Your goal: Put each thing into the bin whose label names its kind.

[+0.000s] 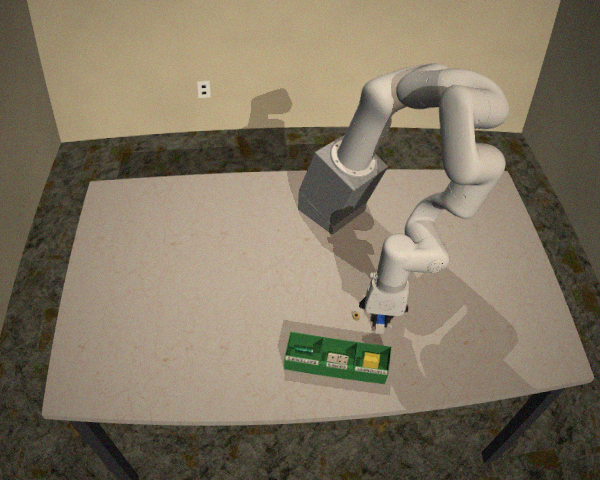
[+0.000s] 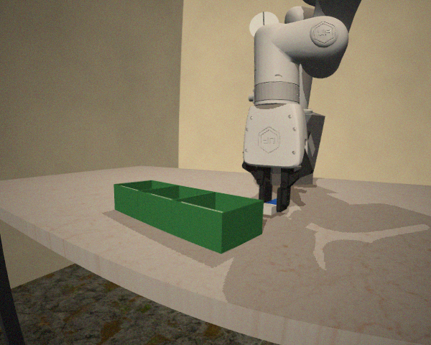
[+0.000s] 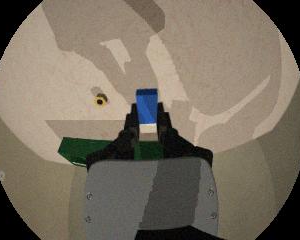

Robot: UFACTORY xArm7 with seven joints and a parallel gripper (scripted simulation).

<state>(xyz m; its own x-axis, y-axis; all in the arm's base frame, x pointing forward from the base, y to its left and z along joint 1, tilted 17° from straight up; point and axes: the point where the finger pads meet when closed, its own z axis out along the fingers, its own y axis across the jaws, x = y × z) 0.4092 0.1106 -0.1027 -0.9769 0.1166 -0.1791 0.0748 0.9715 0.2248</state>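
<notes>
Right now the yellow block is 120 mm ahead of my hand, 30 mm to the right of it and 20 mm below it. Round my hand: brown piece: 20 mm behind, 60 mm to the right, 30 mm below; then white domino: 120 mm ahead, 110 mm to the right, 20 mm below; then blue-and-white block: 10 mm ahead, 20 mm below.
</notes>
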